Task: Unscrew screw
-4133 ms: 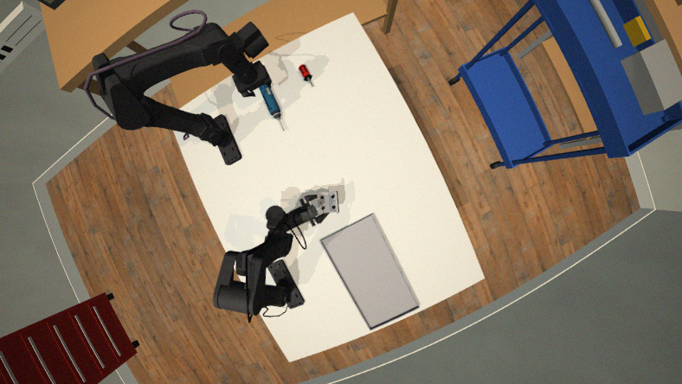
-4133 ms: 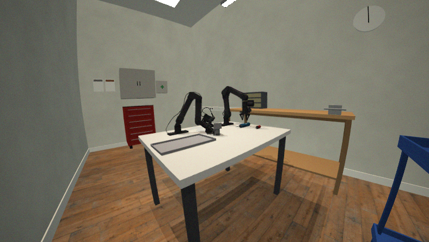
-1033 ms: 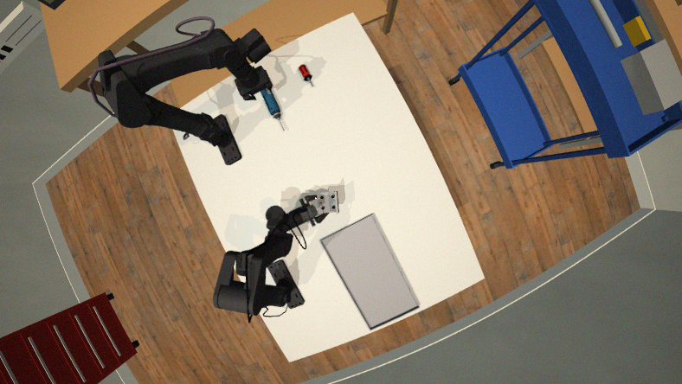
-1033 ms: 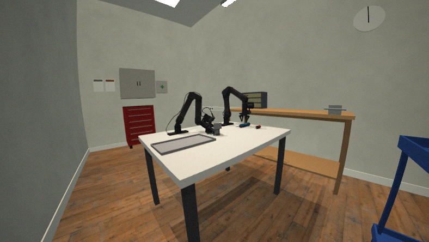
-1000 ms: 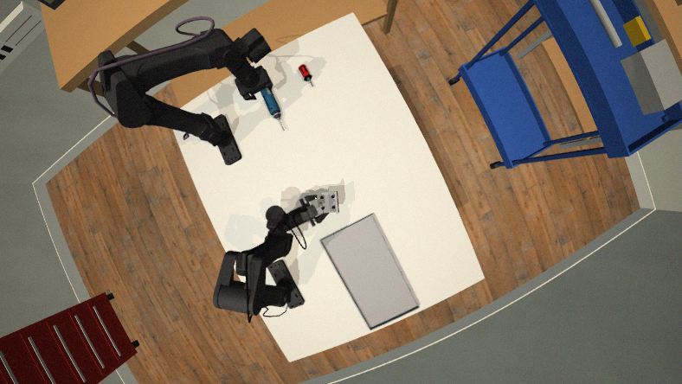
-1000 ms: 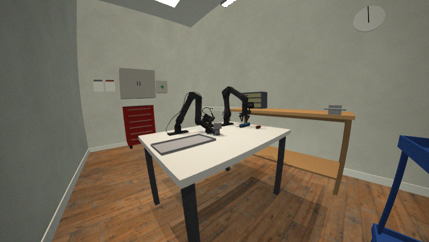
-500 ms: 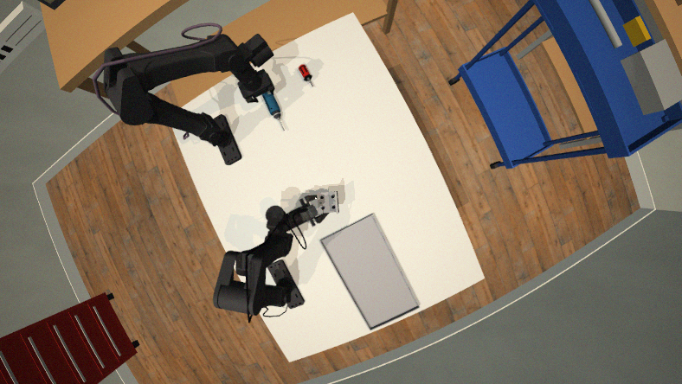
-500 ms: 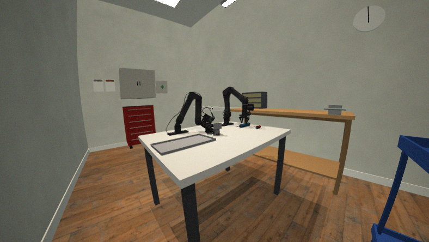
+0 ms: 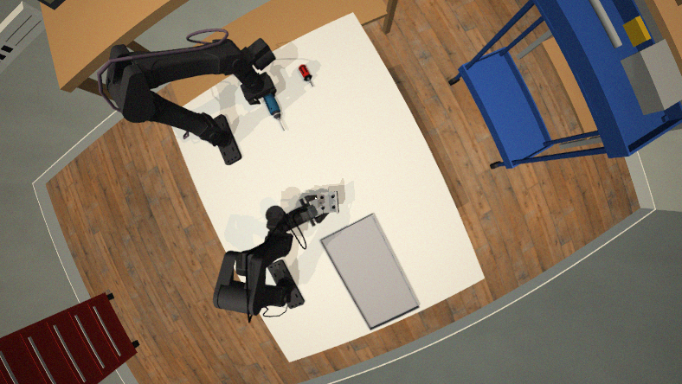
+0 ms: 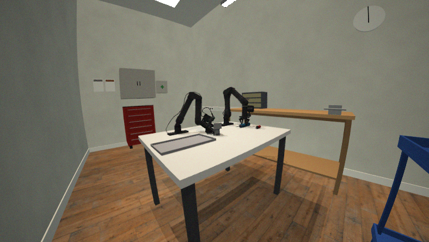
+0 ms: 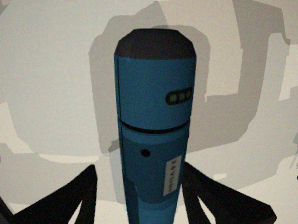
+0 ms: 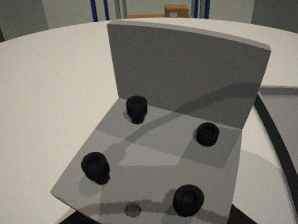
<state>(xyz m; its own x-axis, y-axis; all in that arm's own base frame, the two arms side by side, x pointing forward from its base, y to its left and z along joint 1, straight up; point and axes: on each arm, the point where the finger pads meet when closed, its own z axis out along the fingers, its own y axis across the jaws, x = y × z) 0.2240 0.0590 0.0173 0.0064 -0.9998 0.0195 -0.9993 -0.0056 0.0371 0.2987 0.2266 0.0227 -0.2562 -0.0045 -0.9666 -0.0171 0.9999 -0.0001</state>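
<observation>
The grey bracket lies 5 cm above my right hand. Round my right hand: flat grey tray 32 cm to the right, 4 cm ahead, 2 cm below; then red-handled screwdriver 47 cm to the left, 11 cm ahead, 1 cm below.
</observation>
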